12 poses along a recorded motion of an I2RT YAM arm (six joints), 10 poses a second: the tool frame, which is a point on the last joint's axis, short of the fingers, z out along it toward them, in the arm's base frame.
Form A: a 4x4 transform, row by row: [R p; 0 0 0 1], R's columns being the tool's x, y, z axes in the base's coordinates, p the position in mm. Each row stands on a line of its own.
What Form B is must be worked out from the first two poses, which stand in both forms.
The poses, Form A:
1:
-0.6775 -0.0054 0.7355 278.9
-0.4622 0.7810 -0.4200 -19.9
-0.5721 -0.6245 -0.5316 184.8
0 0 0 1
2:
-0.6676 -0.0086 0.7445 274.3
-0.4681 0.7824 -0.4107 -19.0
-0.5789 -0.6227 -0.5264 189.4
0 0 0 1
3:
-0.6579 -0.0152 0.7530 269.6
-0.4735 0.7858 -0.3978 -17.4
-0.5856 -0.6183 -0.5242 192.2
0 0 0 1
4:
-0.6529 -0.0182 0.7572 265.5
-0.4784 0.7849 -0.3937 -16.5
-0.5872 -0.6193 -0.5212 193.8
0 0 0 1
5:
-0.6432 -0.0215 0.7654 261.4
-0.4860 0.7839 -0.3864 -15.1
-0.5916 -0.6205 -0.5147 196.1
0 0 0 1
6:
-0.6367 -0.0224 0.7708 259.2
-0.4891 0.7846 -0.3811 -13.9
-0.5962 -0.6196 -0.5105 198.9
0 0 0 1
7:
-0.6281 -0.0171 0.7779 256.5
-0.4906 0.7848 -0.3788 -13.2
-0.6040 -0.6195 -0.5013 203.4
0 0 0 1
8:
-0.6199 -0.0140 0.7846 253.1
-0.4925 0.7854 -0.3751 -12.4
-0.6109 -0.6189 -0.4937 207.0
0 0 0 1
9:
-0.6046 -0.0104 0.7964 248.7
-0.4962 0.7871 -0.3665 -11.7
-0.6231 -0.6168 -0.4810 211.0
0 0 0 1
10:
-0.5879 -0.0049 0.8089 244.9
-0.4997 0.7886 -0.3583 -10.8
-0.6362 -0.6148 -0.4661 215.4
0 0 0 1
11:
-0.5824 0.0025 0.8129 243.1
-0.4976 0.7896 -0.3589 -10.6
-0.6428 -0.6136 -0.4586 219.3
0 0 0 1
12:
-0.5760 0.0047 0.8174 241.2
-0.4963 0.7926 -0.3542 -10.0
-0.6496 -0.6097 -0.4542 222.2
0 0 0 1
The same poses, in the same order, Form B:
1: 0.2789 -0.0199 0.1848 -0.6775 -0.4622 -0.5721 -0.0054 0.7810 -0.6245
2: 0.2743 -0.0190 0.1894 -0.6676 -0.4681 -0.5789 -0.0086 0.7824 -0.6227
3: 0.2696 -0.0174 0.1922 -0.6579 -0.4735 -0.5856 -0.0152 0.7858 -0.6183
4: 0.2655 -0.0165 0.1938 -0.6529 -0.4784 -0.5872 -0.0182 0.7849 -0.6193
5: 0.2614 -0.0151 0.1961 -0.6432 -0.4860 -0.5916 -0.0215 0.7839 -0.6205
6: 0.2592 -0.0139 0.1989 -0.6367 -0.4891 -0.5962 -0.0224 0.7846 -0.6196
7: 0.2565 -0.0132 0.2034 -0.6281 -0.4906 -0.6040 -0.0171 0.7848 -0.6195
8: 0.2531 -0.0124 0.2070 -0.6199 -0.4925 -0.6109 -0.0140 0.7854 -0.6189
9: 0.2487 -0.0117 0.2110 -0.6046 -0.4962 -0.6231 -0.0104 0.7871 -0.6168
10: 0.2449 -0.0108 0.2154 -0.5879 -0.4997 -0.6362 -0.0049 0.7886 -0.6148
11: 0.2431 -0.0106 0.2193 -0.5824 -0.4976 -0.6428 0.0025 0.7896 -0.6136
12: 0.2412 -0.0100 0.2222 -0.5760 -0.4963 -0.6496 0.0047 0.7926 -0.6097
